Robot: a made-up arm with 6 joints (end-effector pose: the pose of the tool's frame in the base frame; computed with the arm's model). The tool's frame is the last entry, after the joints. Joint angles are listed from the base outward.
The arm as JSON. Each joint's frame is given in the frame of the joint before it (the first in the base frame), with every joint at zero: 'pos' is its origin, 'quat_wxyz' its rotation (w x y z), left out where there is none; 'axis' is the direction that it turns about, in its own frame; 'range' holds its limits. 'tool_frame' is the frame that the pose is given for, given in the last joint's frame.
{
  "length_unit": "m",
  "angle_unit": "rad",
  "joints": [
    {
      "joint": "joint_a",
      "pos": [
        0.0,
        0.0,
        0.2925
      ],
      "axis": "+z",
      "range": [
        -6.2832,
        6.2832
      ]
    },
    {
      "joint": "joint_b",
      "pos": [
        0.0,
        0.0,
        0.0
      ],
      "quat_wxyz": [
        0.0,
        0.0,
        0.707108,
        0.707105
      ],
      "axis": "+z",
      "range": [
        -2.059,
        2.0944
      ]
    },
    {
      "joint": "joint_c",
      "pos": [
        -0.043,
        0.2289,
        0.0
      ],
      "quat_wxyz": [
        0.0,
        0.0,
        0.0,
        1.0
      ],
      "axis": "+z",
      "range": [
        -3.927,
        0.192
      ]
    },
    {
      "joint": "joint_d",
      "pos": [
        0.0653,
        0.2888,
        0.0
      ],
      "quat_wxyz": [
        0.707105,
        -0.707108,
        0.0,
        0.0
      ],
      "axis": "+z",
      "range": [
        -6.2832,
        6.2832
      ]
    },
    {
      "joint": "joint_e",
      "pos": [
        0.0,
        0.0,
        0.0
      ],
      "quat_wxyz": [
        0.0,
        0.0,
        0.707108,
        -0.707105
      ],
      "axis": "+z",
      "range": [
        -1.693,
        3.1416
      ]
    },
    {
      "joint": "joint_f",
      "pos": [
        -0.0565,
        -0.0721,
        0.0
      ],
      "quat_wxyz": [
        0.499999,
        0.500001,
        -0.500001,
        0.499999
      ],
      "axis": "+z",
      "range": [
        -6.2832,
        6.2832
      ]
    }
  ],
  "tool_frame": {
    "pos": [
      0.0,
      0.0,
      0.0
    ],
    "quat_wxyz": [
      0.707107,
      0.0,
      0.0,
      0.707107
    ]
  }
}
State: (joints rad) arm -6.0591 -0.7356 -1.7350 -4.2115 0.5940 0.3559
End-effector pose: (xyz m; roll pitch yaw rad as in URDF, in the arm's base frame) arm 0.0656 0.0091 0.8275 -0.6160 0.0111 -0.3158
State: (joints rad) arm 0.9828 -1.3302 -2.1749 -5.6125 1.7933 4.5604
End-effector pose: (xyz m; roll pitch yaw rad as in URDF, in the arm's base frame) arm -0.2254 -0.2453 0.6952 1.5004 0.3745 -3.1024
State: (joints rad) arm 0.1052 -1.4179 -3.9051 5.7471 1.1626 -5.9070
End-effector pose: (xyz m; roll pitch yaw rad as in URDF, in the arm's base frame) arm -0.5012 -0.0754 0.1354 -0.2188 1.1273 -2.7353
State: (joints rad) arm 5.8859 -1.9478 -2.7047 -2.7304 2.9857 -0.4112
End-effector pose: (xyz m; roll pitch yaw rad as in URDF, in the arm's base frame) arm -0.4365 0.1541 0.1353 -1.8421 0.7216 -2.2132
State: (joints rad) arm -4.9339 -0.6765 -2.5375 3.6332 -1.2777 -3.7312
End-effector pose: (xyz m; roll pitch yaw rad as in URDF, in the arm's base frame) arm -0.0653 -0.1066 0.7535 1.0043 -0.8623 -2.4099
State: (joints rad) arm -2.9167 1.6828 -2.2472 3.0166 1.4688 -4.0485
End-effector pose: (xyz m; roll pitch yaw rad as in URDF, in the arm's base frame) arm -0.5066 -0.1243 -0.0036 1.0358 -0.5221 -0.9198
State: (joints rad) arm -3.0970 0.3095 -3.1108 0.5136 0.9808 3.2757
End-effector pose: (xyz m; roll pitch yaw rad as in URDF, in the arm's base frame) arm -0.1971 -0.0228 0.8653 0.7958 1.1546 -1.8170
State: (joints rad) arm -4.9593 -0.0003 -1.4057 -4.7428 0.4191 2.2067
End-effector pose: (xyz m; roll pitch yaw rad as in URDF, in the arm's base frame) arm 0.1258 0.4079 0.5245 1.8276 0.8787 -2.7642
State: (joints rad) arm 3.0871 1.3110 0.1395 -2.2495 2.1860 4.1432
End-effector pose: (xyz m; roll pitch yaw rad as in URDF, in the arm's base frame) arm 0.0480 0.0687 0.1527 3.0713 -1.1143 2.3790
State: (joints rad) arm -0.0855 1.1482 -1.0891 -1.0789 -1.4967 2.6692
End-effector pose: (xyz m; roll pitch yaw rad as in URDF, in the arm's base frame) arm 0.3180 0.0401 0.1038 -1.8165 1.1393 -0.7968
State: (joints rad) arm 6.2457 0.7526 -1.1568 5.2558 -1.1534 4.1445
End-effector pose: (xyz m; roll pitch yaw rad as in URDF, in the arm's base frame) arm 0.3974 0.0612 0.2290 1.8741 0.8950 2.6942
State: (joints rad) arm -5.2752 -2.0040 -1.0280 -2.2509 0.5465 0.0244
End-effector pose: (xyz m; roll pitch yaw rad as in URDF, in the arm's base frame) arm -0.1365 -0.2006 0.6193 0.0832 -0.4777 1.8791
